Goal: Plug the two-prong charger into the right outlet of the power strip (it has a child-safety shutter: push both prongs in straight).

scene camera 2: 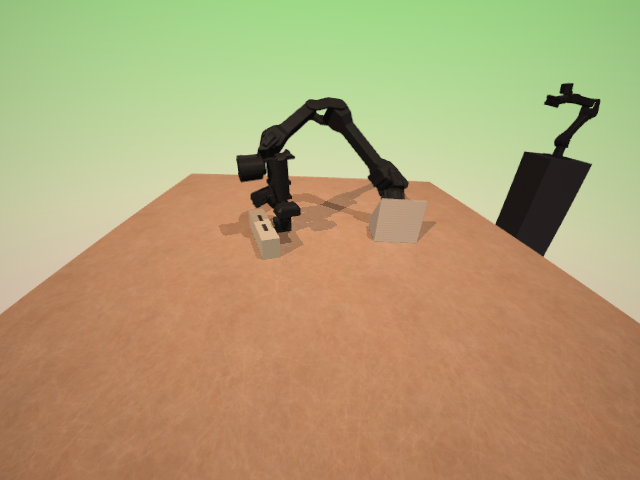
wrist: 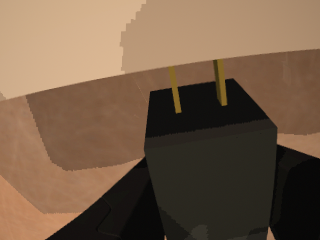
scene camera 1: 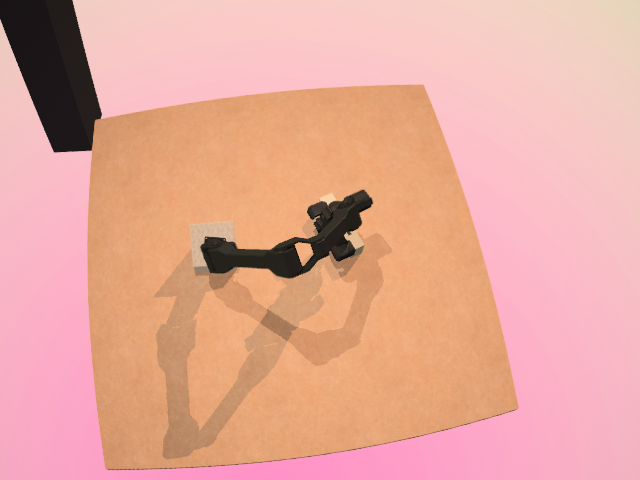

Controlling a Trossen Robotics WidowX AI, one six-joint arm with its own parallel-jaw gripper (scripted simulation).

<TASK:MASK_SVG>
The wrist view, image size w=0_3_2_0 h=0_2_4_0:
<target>my gripper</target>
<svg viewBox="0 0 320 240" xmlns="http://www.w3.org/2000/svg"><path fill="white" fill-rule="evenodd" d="M147 159L144 157L140 163L129 169L123 176L123 179L117 181L103 196L99 197L96 203L91 204L91 207L80 213L80 216L75 217L75 220L71 220L71 223L65 224L65 227L59 229L56 233L52 233L52 236L44 240L164 240L163 221L161 221L159 207L157 207ZM277 144L275 179L273 179L269 229L271 229L272 235L276 240L320 240L319 157L312 157L307 155L307 153L301 153L296 151L296 149Z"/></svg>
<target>black two-prong charger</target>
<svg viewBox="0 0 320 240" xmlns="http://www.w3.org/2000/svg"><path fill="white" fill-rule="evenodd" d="M223 59L212 60L216 81L211 81L211 83L195 83L177 87L175 65L168 67L172 88L157 89L157 91L151 91L151 95L149 95L144 153L145 159L147 159L149 175L151 175L153 191L155 191L157 207L159 207L161 221L163 221L165 240L267 240L269 220L271 220L273 179L275 179L277 127L269 119L267 113L236 83L235 79L224 80Z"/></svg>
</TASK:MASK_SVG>
